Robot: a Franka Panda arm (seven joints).
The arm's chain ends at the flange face. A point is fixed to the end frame.
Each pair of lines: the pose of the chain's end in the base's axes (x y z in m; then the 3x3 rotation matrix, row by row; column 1 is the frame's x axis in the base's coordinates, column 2 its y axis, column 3 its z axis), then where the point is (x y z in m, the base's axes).
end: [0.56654 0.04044 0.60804], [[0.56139 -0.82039 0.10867], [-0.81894 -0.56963 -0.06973], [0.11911 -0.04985 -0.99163]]
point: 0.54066 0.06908 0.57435
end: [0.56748 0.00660 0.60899], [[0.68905 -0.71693 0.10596], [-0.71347 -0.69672 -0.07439], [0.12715 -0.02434 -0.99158]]
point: 0.53684 0.02984 0.57513
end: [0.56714 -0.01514 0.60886], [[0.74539 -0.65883 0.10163], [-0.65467 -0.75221 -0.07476], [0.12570 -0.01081 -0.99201]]
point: 0.53439 0.00525 0.57514
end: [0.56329 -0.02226 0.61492], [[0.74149 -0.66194 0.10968], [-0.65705 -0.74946 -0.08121], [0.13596 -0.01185 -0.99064]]
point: 0.53092 -0.00193 0.58080
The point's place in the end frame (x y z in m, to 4 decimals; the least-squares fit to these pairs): -0.0420 0.0066 0.0286
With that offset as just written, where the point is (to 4 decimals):
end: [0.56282 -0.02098 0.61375], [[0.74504 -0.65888 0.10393], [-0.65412 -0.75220 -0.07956], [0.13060 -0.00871 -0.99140]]
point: 0.5302 -0.0007 0.5799
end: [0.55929 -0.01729 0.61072], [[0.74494 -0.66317 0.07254], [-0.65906 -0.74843 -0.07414], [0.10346 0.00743 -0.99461]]
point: 0.5257 0.0033 0.5780
